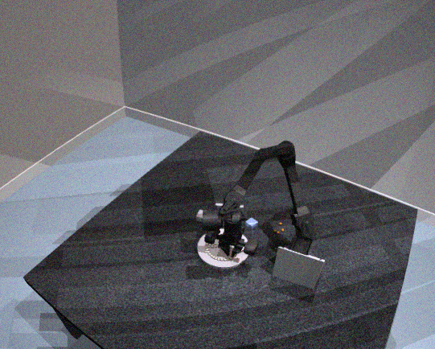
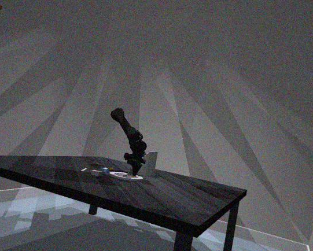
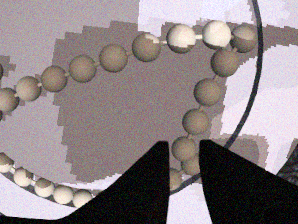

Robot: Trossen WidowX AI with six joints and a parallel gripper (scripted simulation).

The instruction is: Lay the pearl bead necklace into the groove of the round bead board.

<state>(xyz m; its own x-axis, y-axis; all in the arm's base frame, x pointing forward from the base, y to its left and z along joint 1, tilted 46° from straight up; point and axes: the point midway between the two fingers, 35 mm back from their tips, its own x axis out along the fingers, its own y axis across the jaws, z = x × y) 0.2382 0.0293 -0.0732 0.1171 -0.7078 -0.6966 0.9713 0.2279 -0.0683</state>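
My gripper tip is 50 mm short of the round white bead board, 30 mm to the left of it and 10 mm above it. From my gripper tip the other things lie so: small white block: 210 mm ahead, 120 mm to the right; then small blue cube: 30 mm ahead, 200 mm to the right, 10 mm below; then thin white stick: 160 mm ahead, 250 mm to the right, 10 mm below.
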